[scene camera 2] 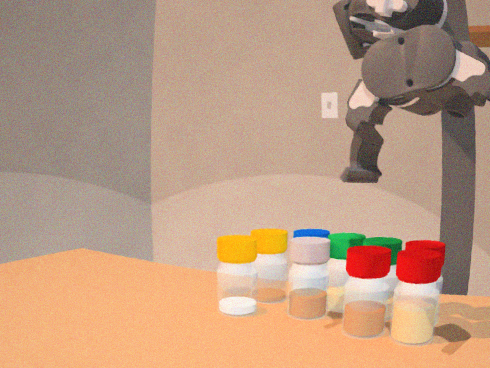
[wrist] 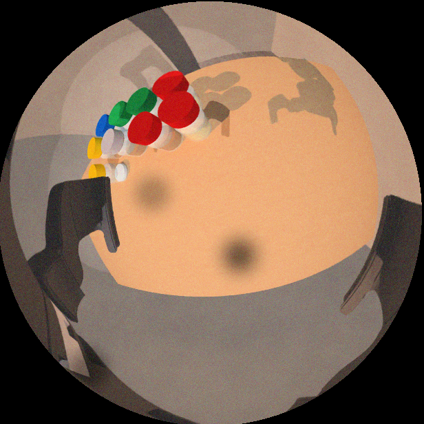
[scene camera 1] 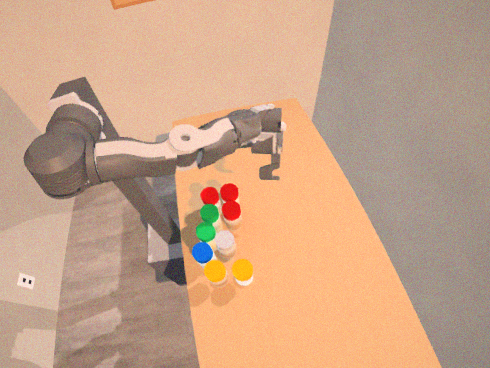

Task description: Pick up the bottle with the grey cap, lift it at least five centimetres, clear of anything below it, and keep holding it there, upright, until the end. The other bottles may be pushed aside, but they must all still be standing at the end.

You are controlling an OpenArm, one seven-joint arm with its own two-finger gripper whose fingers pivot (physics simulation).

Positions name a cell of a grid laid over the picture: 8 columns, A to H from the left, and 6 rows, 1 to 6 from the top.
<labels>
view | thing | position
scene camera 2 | my gripper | H3
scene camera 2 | red-capped bottle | F5
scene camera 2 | green-capped bottle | F4
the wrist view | my gripper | D4
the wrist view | red-capped bottle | C2
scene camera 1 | my gripper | E3
</labels>
